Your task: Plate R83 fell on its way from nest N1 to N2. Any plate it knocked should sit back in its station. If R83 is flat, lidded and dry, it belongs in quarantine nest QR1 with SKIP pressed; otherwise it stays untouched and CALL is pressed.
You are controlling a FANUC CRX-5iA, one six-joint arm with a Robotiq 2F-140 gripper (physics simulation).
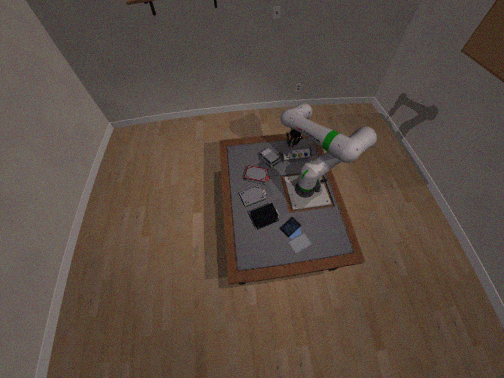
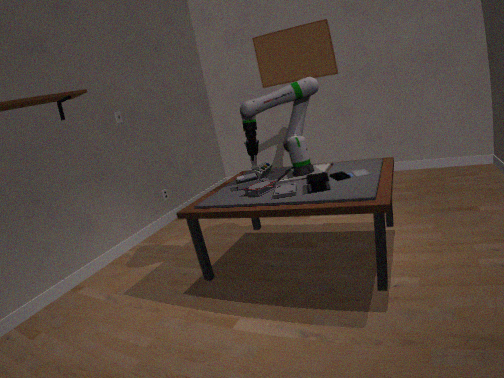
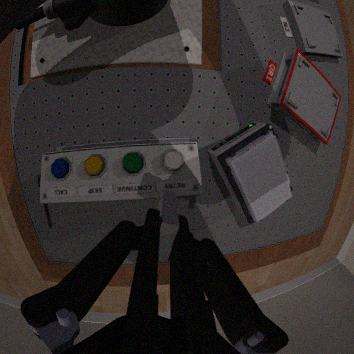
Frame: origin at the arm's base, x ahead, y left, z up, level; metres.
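Where they show: gripper, between the fingertips: [image 1: 289, 149] [image 2: 254, 165] [image 3: 165, 202]; arm's base, origin of its link: [image 1: 304, 189] [image 2: 303, 172].
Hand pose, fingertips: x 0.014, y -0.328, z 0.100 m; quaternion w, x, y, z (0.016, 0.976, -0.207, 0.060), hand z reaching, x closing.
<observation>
Each offset is from my fingertips to the top centre of the thing.
My gripper [image 1: 294, 142] [image 2: 253, 162] [image 3: 165, 202] is shut and empty, pointing down, fingertips just off the lettered edge of the button box @(dy +0.024, dx -0.059, dz -0.016 m) [image 1: 297, 154] [image 2: 264, 169] [image 3: 112, 150] at its RETRY end. The box has a blue CALL button @(dy +0.055, dx -0.131, dz -0.025 m) [image 3: 60, 168], a yellow SKIP button @(dy +0.049, dx -0.081, dz -0.025 m) [image 3: 94, 165], a green CONTINUE button and a white RETRY button. Quarantine nest QR1 @(dy +0.112, dx +0.307, dz -0.053 m) [image 1: 256, 173] [image 2: 260, 187] [image 3: 312, 97], red-edged with corner brackets, is empty. A dark plate-like piece @(dy +0.583, dx +0.197, dz -0.085 m) [image 1: 290, 227] [image 2: 340, 175] lies partly over something blue, near a pale flat piece @(dy +0.710, dx +0.175, dz -0.092 m) [image 1: 300, 243] [image 2: 360, 173]. R83's label is not readable.
A grey-topped device @(dy -0.016, dx +0.157, dz -0.030 m) [image 1: 270, 156] [image 2: 246, 177] [image 3: 260, 175] with a green light stands between the button box and QR1. Another grey bracketed nest @(dy +0.281, dx +0.384, dz -0.071 m) [image 1: 253, 195] [image 2: 285, 190] [image 3: 315, 30] and a black box @(dy +0.467, dx +0.347, dz -0.037 m) [image 1: 264, 216] [image 2: 318, 182] stand past QR1. The arm's base is on a pale board [image 1: 316, 201].
</observation>
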